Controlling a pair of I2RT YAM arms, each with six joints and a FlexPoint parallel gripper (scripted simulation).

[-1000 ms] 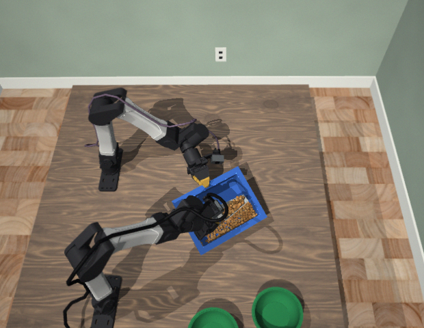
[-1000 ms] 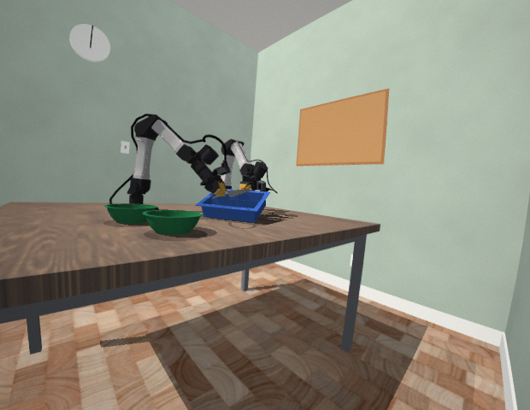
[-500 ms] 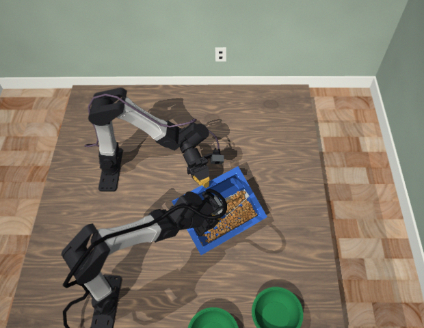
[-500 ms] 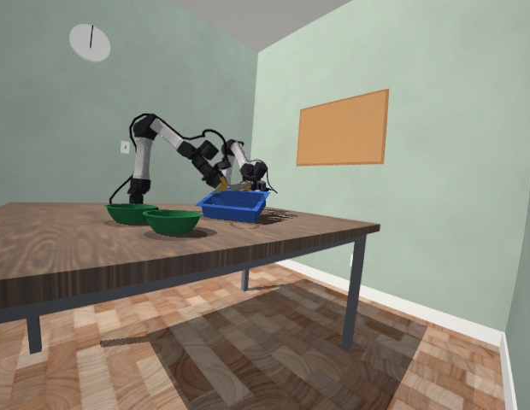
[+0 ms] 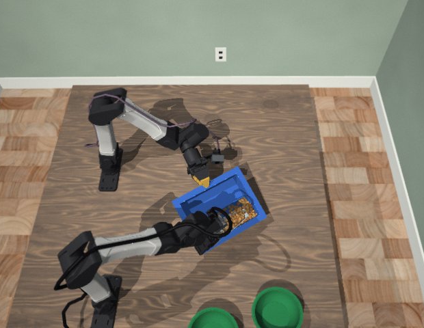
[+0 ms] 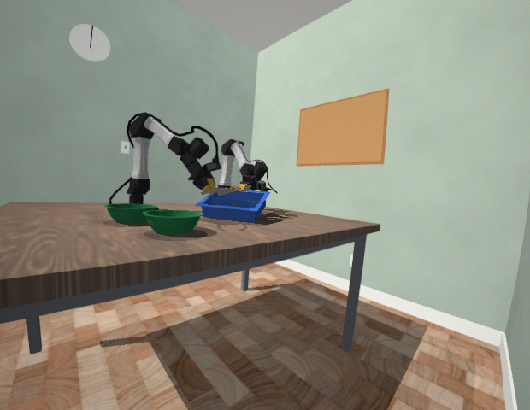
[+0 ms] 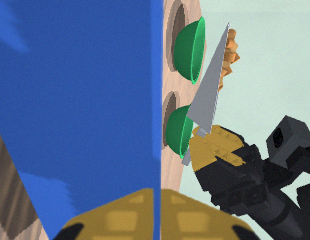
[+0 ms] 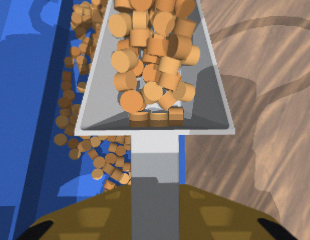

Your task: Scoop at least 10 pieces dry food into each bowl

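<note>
My right gripper is now 3 cm short of the blue box, 11 cm to the right of it and 4 cm above it. Round my right hand: grey scoop (4 cm ahead, 2 cm to the left).
</note>
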